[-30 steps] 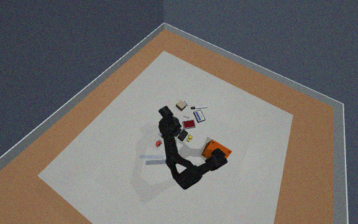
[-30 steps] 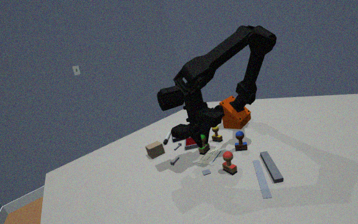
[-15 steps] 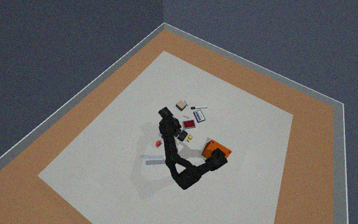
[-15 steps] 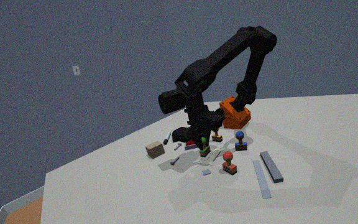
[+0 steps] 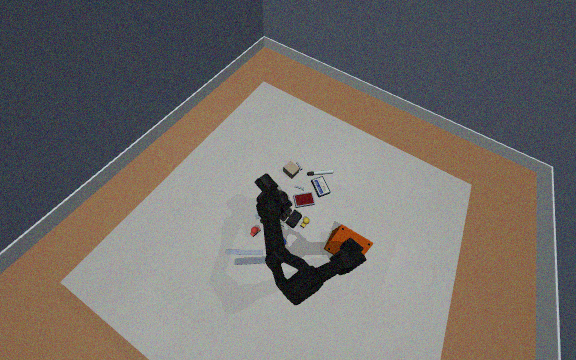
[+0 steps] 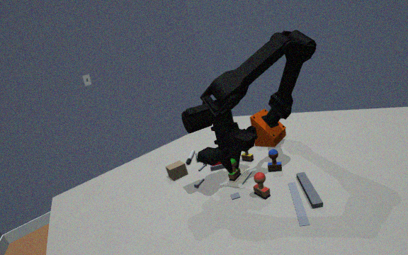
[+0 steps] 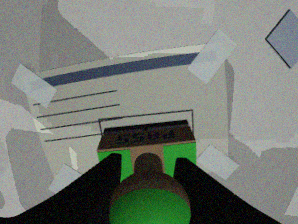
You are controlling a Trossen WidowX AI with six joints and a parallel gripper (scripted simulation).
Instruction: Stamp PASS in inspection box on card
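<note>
The green-knobbed PASS stamp is right at my gripper tip. From my gripper tip the other things lie so: red stamp (3 cm ahead, 12 cm to the left, 1 cm below); yellow stamp (11 cm behind, 4 cm to the right, 1 cm below); white card (1 cm behind, 1 cm to the left, 3 cm below).
</note>
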